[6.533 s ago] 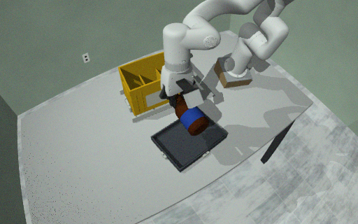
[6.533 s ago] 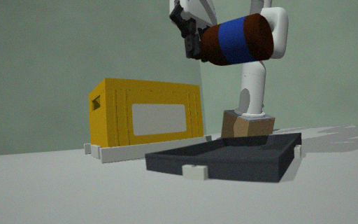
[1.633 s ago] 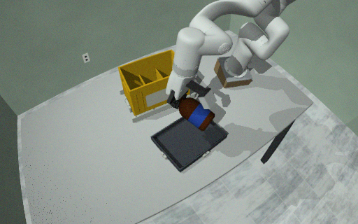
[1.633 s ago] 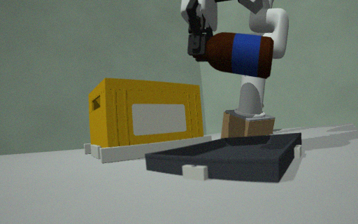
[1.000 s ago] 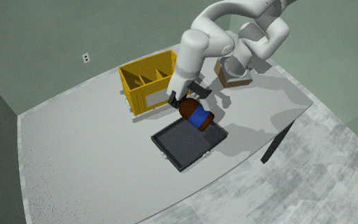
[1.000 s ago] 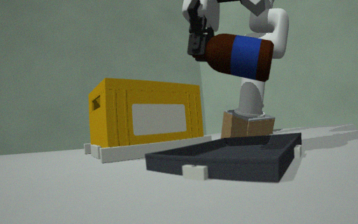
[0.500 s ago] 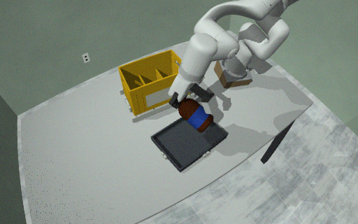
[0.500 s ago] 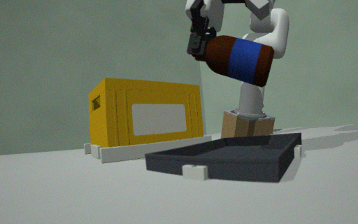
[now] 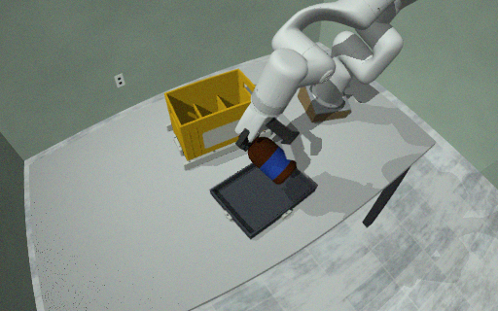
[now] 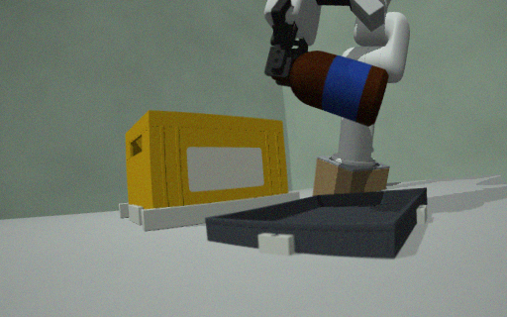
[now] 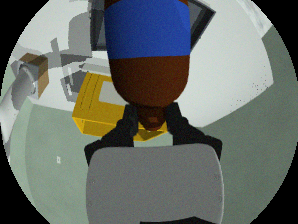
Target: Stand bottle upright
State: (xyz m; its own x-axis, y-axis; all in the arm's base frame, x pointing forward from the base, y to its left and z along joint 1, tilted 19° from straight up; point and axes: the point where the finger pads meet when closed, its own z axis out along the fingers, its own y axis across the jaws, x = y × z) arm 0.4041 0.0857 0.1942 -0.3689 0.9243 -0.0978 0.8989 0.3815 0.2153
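The brown bottle lies 4 cm to the left of my hand, 3 cm below it and 2 cm behind it. Also, from my hand: dark grey tray: 19 cm below, 5 cm to the left, 2 cm behind; then yellow crate: 24 cm to the right, 12 cm below, 1 cm behind.
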